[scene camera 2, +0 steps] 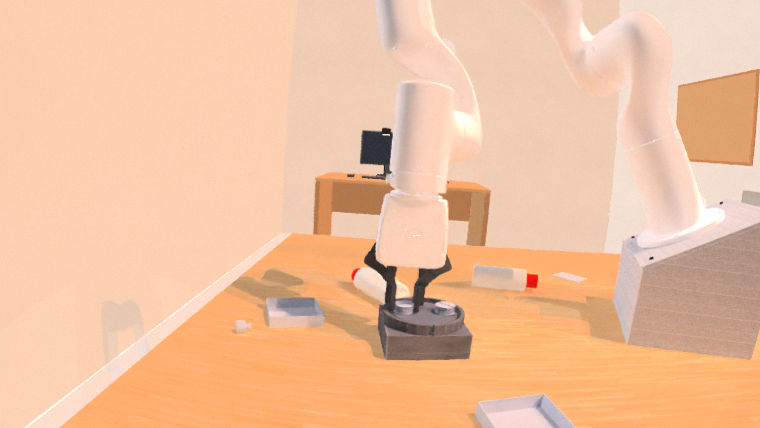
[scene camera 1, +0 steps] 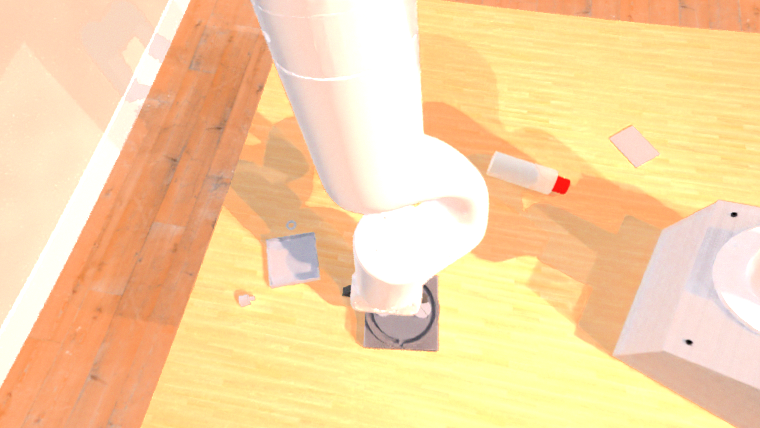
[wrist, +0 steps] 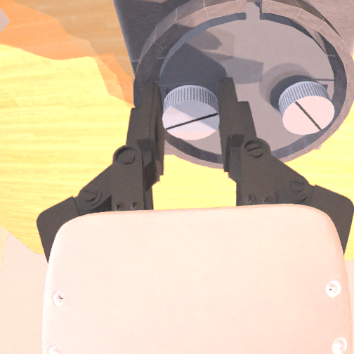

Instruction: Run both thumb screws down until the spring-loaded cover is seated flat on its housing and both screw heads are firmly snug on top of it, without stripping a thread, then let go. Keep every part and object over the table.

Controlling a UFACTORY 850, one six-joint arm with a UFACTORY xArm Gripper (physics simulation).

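Observation:
My gripper [scene camera 2: 404, 304] [wrist: 189, 99] points down, shut on the left thumb screw [scene camera 2: 404, 309] [wrist: 191, 122], with one finger on each side of its knurled silver head. The screw's slot runs slightly diagonal in the wrist view. The right thumb screw [scene camera 2: 444, 308] [wrist: 307, 114] stands free, its slot diagonal. Both pass into the round grey cover [scene camera 1: 398, 325] [scene camera 2: 425, 317] [wrist: 265, 122], inside the raised ring of the square dark housing [scene camera 1: 431, 342] [scene camera 2: 428, 346] [wrist: 131, 30]. The gap under the cover is hidden. The arm hides the fingertips in scene camera 1.
A shallow tray [scene camera 1: 279, 263] [scene camera 2: 296, 320] and a small pale peg [scene camera 1: 245, 299] [scene camera 2: 241, 326] lie left of the housing. White bottles [scene camera 1: 521, 171] [scene camera 2: 499, 277] [scene camera 2: 371, 282] lie behind. Another tray [scene camera 2: 490, 417] is at the front. The arm's base block [scene camera 1: 651, 297] [scene camera 2: 691, 308] stands right.

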